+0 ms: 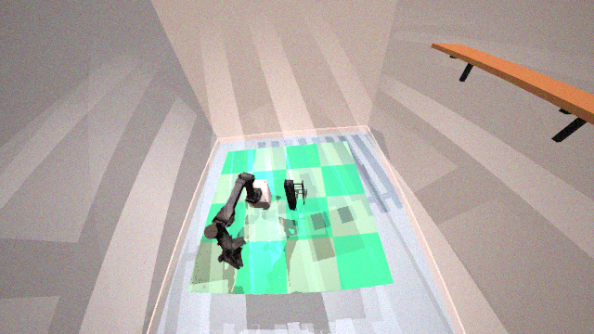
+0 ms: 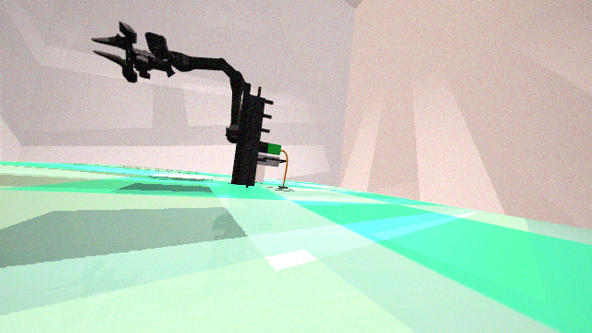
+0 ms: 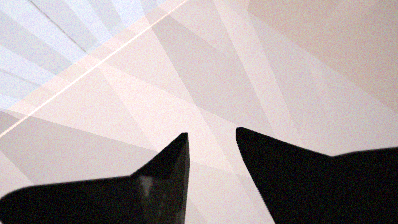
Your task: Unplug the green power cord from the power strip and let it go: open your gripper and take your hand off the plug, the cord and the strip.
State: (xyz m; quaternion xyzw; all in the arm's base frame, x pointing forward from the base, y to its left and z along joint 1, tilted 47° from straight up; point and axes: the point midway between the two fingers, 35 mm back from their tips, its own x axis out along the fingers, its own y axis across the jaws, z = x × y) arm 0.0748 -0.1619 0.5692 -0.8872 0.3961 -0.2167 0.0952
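The green plug lies 59 cm to the left of my gripper tip, 26 cm below it and 17 cm ahead of it.
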